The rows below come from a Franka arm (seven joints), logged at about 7 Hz.
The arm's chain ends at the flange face. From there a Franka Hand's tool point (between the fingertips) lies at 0.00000 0.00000 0.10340 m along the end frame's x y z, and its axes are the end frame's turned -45 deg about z.
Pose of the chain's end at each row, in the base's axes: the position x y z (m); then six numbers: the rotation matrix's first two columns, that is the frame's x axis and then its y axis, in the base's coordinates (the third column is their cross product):
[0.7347 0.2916 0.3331 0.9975 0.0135 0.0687 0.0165 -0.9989 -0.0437]
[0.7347 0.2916 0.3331 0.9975 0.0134 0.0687 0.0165 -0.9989 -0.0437]
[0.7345 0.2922 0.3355 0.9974 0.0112 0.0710 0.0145 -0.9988 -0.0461]
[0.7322 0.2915 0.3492 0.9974 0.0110 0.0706 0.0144 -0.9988 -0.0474]
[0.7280 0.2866 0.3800 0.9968 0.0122 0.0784 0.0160 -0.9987 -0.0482]
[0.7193 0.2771 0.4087 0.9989 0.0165 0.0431 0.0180 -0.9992 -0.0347]
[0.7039 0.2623 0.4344 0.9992 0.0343 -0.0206 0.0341 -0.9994 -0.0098]
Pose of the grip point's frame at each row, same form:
[0.7417 0.2962 0.2300 0.6937 0.7159 0.0795 0.7170 -0.6968 0.0177]
[0.7417 0.2962 0.2300 0.6937 0.7158 0.0795 0.7170 -0.6969 0.0177]
[0.7418 0.2971 0.2325 0.6950 0.7142 0.0828 0.7155 -0.6983 0.0176]
[0.7394 0.2965 0.2462 0.6951 0.7140 0.0834 0.7155 -0.6985 0.0164]
[0.7360 0.2917 0.2770 0.6935 0.7148 0.0895 0.7162 -0.6976 0.0214]
[0.7237 0.2808 0.3055 0.6936 0.7182 0.0550 0.7191 -0.6949 0.0059]
[0.7017 0.2632 0.3310 0.6824 0.7309 -0.0076 0.7307 -0.6824 -0.0215]

